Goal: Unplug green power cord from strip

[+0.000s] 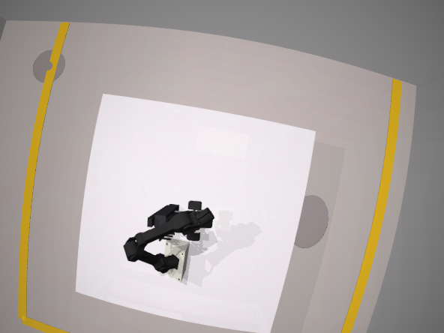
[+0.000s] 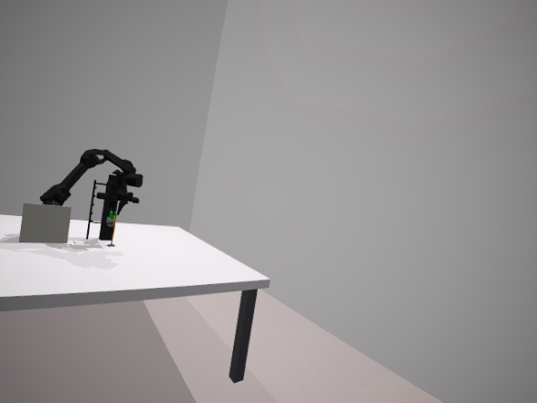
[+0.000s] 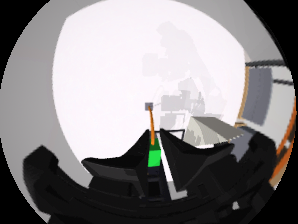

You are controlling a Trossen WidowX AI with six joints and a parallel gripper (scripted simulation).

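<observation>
The green plug is 80 mm to the left of my gripper tip and 10 mm behind it.
</observation>
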